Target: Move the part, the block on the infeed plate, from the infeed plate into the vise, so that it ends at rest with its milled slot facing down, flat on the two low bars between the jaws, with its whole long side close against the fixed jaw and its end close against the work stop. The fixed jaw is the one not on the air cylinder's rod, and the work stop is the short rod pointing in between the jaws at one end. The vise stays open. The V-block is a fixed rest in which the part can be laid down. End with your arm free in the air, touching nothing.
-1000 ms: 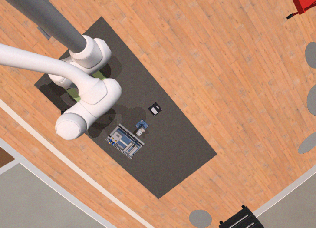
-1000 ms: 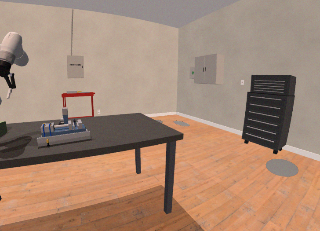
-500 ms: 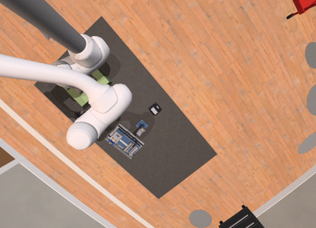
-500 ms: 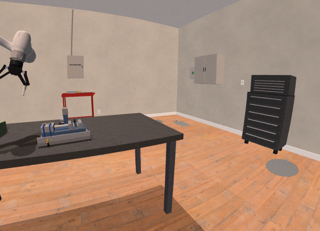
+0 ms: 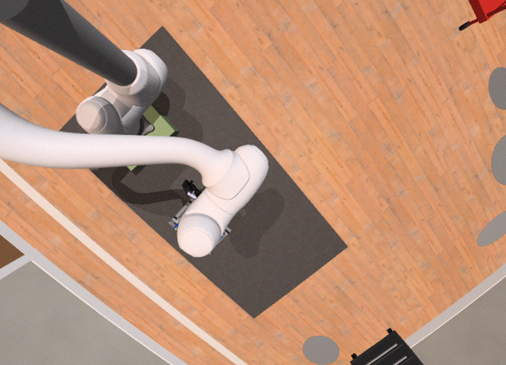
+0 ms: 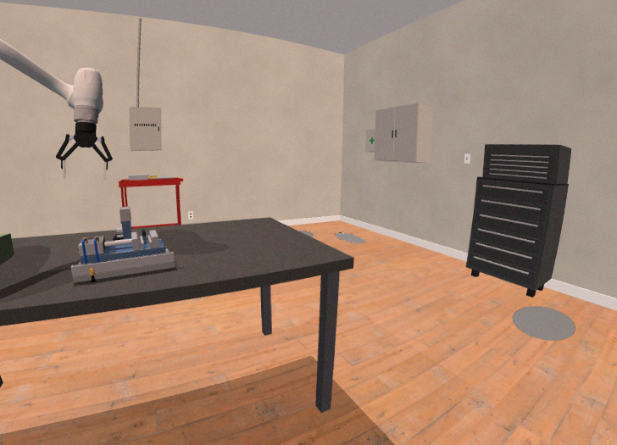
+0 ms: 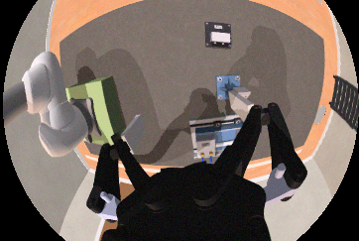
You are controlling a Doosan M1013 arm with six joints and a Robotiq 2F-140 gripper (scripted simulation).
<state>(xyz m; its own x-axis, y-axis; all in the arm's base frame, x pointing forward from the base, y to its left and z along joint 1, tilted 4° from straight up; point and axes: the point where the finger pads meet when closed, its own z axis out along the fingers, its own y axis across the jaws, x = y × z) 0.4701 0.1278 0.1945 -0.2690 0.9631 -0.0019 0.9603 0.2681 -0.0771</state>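
The part lies 26 cm below my hand, 13 cm to the left of it and 10 cm ahead of it. Also, from my hand: black infeed plate (28 cm below, 15 cm to the left, 10 cm ahead).
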